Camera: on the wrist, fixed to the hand. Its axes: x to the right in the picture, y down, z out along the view.
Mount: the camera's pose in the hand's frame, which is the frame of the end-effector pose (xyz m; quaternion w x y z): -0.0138 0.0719 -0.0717 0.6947 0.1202 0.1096 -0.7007
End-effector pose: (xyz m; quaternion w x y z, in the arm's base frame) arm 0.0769 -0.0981 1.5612 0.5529 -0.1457 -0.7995 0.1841
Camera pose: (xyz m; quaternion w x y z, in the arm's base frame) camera 0.1510 -0.0306 1.5400 0.6182 0.5053 -0.5748 -0.1794
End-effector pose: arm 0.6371 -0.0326 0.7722 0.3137 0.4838 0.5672 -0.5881
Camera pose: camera 0.7230 0.0230 0.7668 0.3145 -0.0408 -0.6967 0.6435
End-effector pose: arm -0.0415 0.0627 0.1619 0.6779 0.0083 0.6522 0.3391
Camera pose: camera -0.1365 0.0807 0.1959 0.6361 -0.4069 0.5740 -0.3169
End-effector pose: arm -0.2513 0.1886 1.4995 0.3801 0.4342 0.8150 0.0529
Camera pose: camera -0.2464 0.2401 1.5879 0.1596 -0.2295 0.9184 -0.2800
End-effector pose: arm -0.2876 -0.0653 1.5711 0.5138 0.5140 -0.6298 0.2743
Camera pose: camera -0.3290 0.0255 1.5945 0.5563 0.8300 0.0119 -0.0374
